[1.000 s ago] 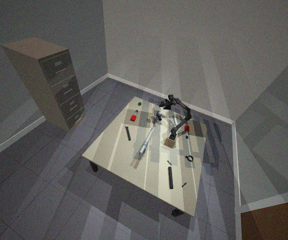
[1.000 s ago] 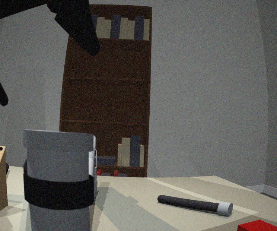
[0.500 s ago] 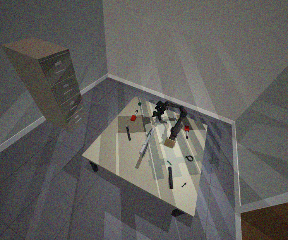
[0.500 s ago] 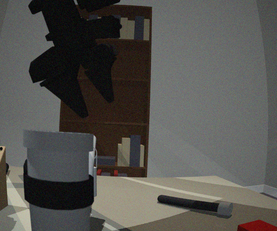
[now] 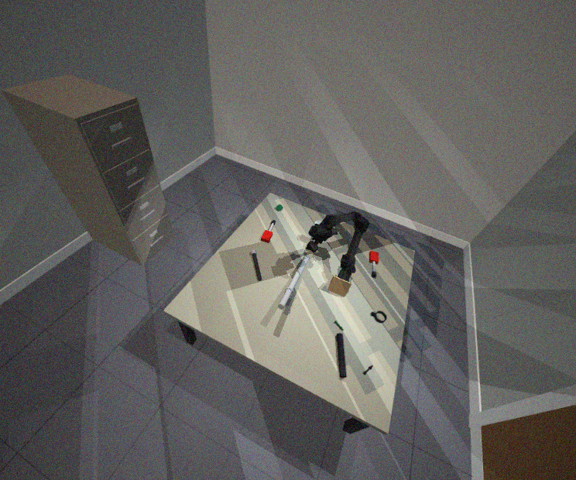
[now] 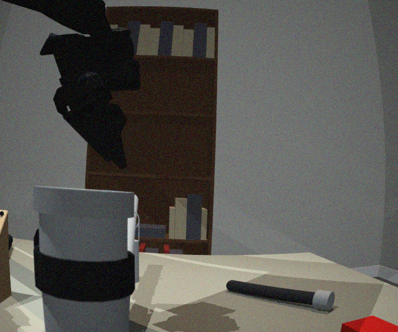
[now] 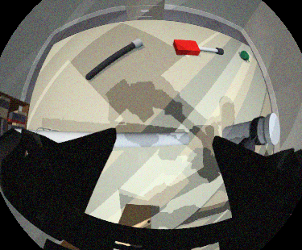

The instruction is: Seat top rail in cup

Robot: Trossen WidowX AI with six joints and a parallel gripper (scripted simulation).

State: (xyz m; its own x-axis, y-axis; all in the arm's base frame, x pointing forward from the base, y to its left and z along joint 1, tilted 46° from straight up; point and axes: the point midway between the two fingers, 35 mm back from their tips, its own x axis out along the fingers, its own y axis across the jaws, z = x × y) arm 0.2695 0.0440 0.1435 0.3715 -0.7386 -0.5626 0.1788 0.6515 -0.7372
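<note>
The black brace band is 210 mm to the right of my gripper tip, 90 mm below it and 30 mm behind it. From my gripper tip the other things lie so: short grey tube: 380 mm to the right, 280 mm behind, 220 mm below; black rod: 500 mm to the left, 350 mm behind, 220 mm below; small bolt: 530 mm to the left, 510 mm behind, 230 mm below.
</note>
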